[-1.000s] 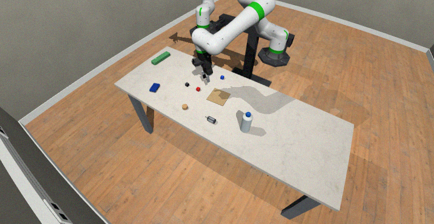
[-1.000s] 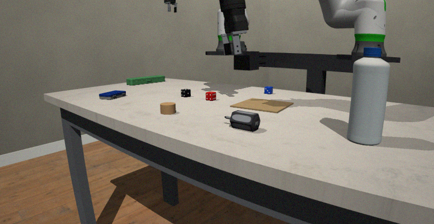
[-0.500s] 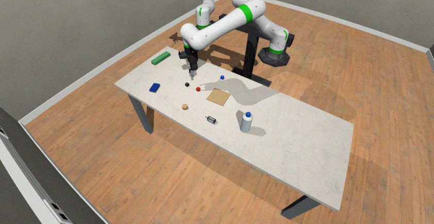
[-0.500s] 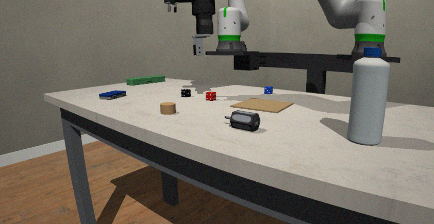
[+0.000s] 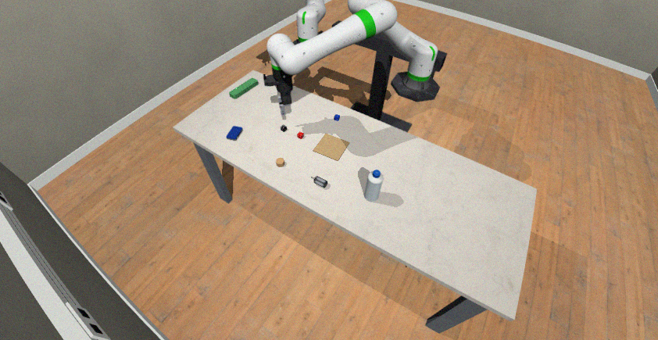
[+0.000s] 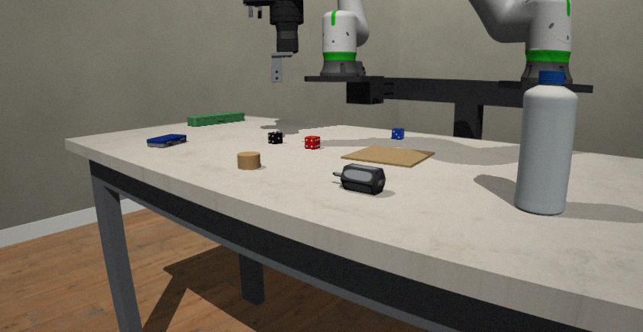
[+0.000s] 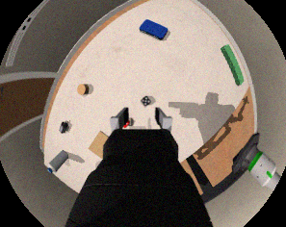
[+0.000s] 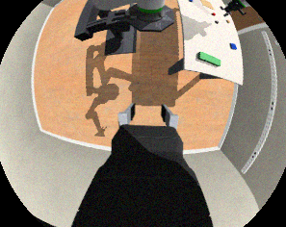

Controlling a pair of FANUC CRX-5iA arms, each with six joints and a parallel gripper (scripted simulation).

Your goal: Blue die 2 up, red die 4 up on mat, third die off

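Now: the black die 1 cm to the right of my left hand and 15 cm below it. Also, from my left hand: red die: 1 cm behind, 10 cm to the left, 15 cm below; blue box: 16 cm ahead, 21 cm to the right, 15 cm below; wooden cylinder: 19 cm ahead, 12 cm to the left, 15 cm below.
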